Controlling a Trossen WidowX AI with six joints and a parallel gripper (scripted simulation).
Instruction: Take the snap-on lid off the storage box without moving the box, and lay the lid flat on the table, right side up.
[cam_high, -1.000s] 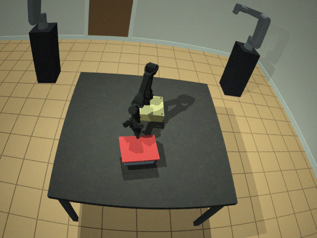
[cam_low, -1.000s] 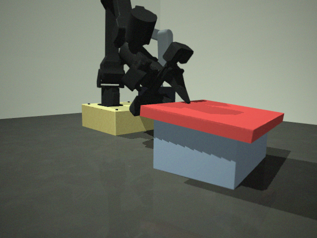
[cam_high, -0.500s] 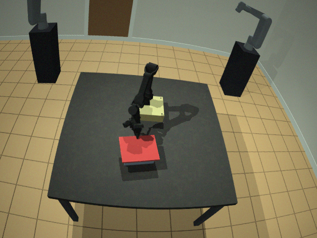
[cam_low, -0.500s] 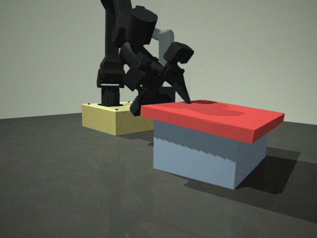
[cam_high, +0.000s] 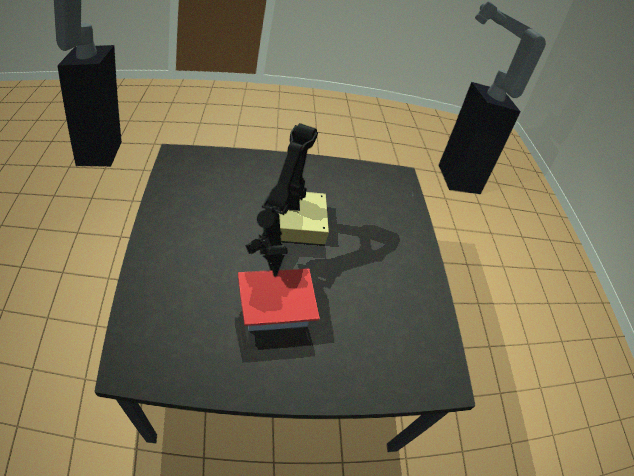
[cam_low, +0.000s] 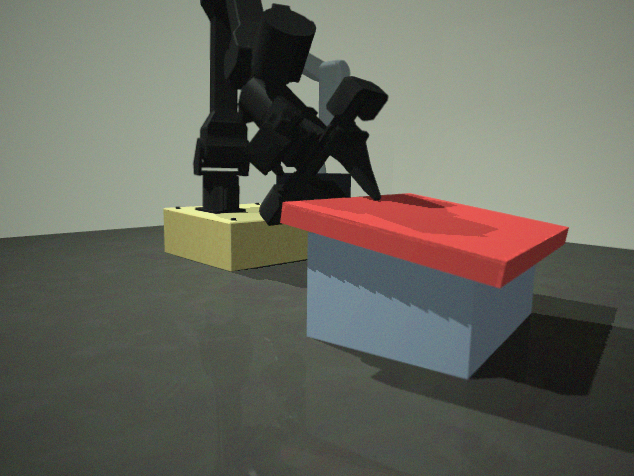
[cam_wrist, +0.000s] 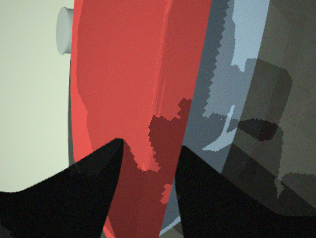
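My gripper tip is 80 mm short of the lid, 10 mm to the right of it and 10 mm above it. The rest, counted from my gripper tip: storage box: 70 mm ahead, 60 mm below, 10 mm to the left.
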